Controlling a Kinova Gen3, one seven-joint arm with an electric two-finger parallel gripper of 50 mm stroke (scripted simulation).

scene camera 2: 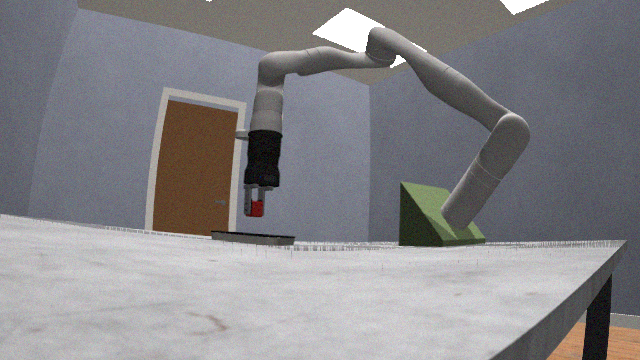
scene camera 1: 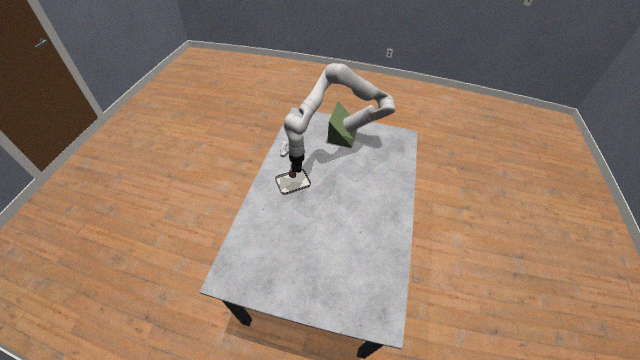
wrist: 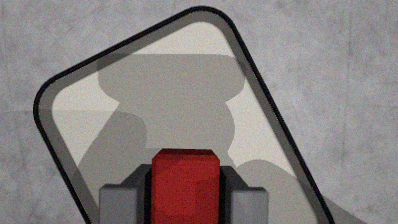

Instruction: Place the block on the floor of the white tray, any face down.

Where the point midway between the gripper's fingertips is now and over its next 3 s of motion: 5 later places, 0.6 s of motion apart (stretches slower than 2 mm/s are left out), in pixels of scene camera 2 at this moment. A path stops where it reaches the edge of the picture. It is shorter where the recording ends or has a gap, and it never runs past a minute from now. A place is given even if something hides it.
My gripper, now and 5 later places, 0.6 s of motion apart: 253, 214; 253, 224; 252, 237; 252, 238; 253, 222; 253, 212
